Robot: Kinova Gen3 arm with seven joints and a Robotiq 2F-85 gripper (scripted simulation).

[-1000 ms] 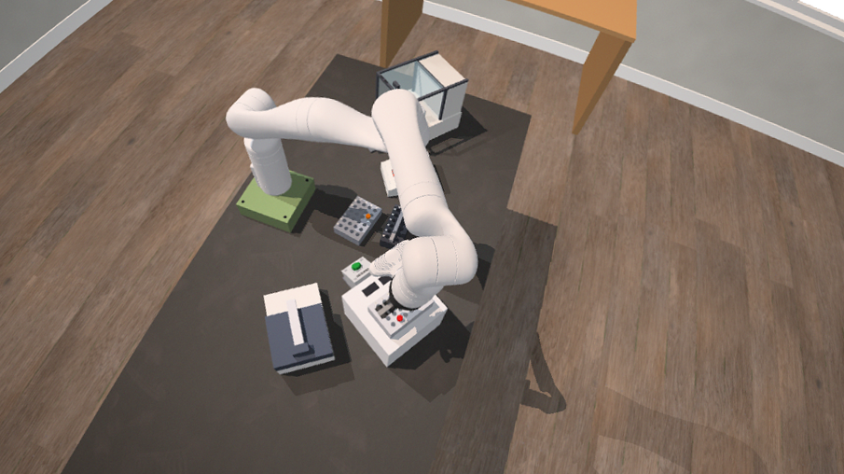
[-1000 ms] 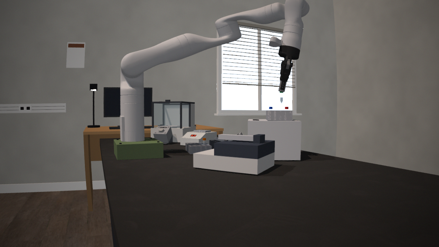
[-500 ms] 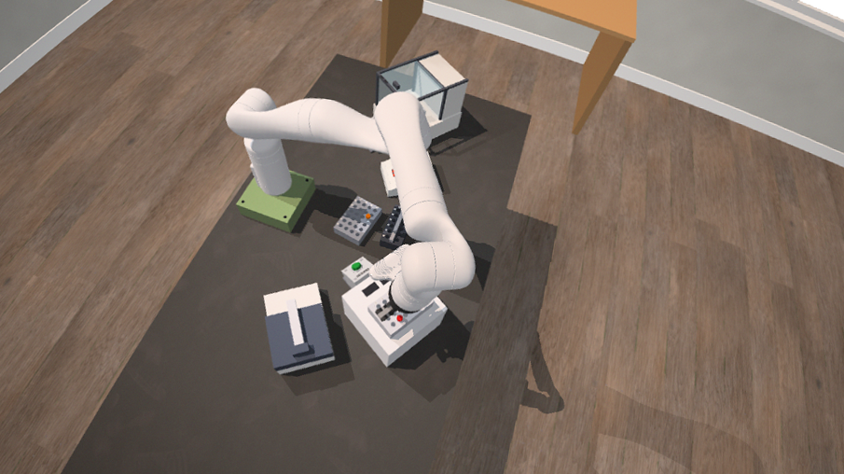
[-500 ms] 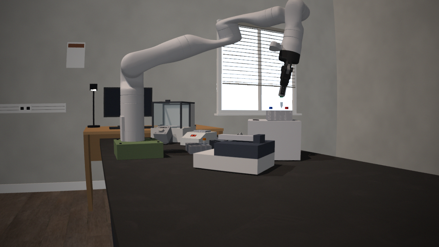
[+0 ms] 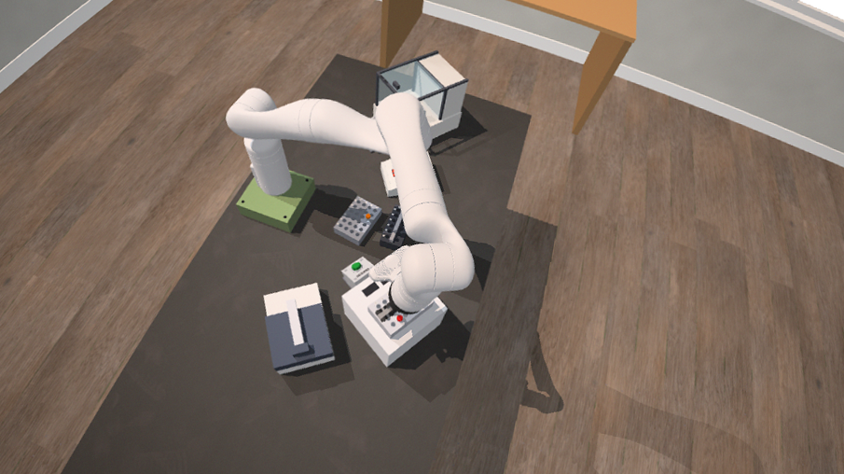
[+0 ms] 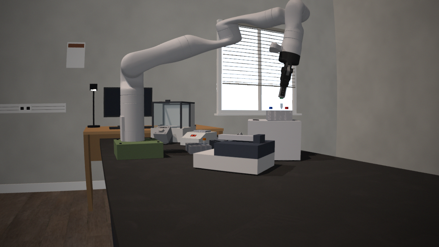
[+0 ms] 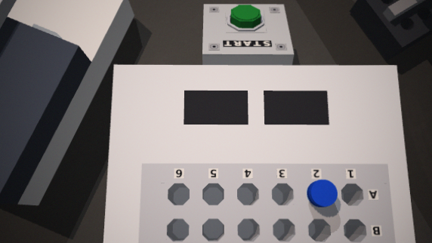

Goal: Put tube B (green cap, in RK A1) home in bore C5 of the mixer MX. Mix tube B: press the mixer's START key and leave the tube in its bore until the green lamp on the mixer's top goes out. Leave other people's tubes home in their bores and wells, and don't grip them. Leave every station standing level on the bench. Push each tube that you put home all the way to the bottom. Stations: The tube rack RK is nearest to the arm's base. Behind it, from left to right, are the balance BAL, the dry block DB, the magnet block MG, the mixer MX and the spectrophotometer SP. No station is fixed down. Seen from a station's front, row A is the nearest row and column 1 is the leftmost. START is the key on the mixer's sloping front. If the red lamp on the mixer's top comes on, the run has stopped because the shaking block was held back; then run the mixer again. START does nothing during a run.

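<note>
The red-capped tube is 70 mm below my hand, 10 mm to the right of it and 10 mm ahead of it. From my hand the other things lie so: blue-capped tube: 70 mm to the left, 70 mm below; then green start key: 160 mm below, 150 mm behind, 120 mm to the left; then spectrophotometer SP: 230 mm behind, 160 mm below, 80 mm to the right.
</note>
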